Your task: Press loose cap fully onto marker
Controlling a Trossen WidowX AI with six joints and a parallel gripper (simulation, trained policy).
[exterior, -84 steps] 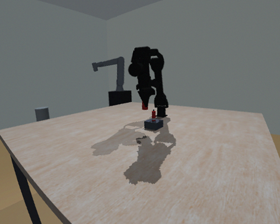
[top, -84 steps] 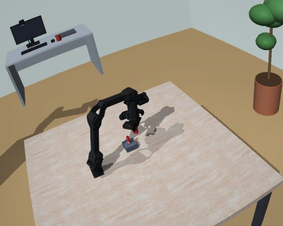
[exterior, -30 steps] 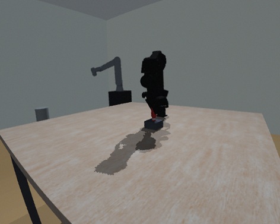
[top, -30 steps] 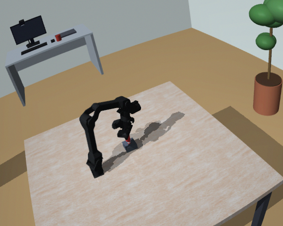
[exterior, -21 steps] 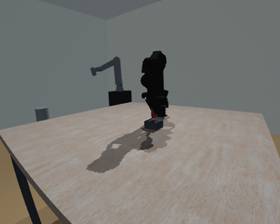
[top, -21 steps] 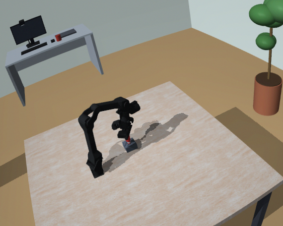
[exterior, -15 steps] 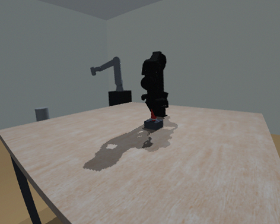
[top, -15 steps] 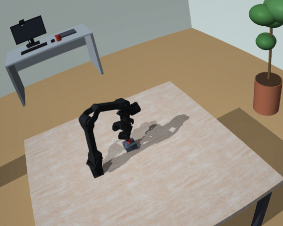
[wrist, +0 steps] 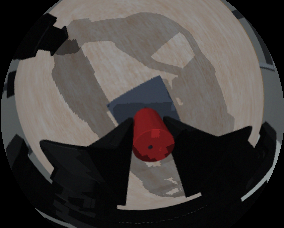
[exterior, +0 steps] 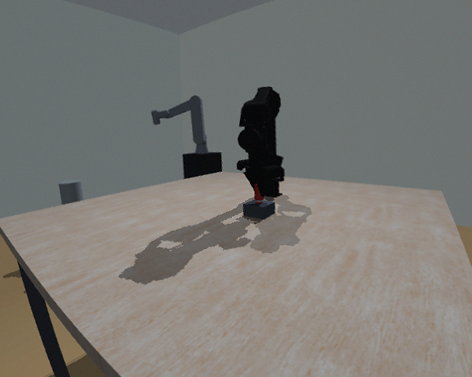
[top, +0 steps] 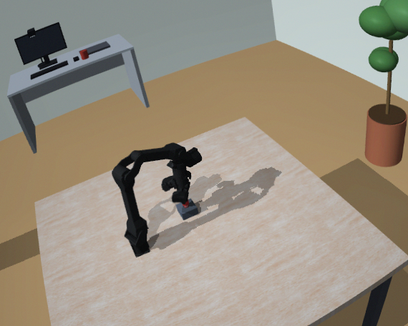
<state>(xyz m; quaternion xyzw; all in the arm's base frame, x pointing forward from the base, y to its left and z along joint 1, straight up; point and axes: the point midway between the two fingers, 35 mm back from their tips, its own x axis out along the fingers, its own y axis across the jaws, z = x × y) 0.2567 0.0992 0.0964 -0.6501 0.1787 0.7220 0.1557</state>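
Now: gripper tip 1 cm below the red cap. From my gripper tip the other things lie so: red marker: 1 cm above; then grey-blue holder block: 4 cm below.
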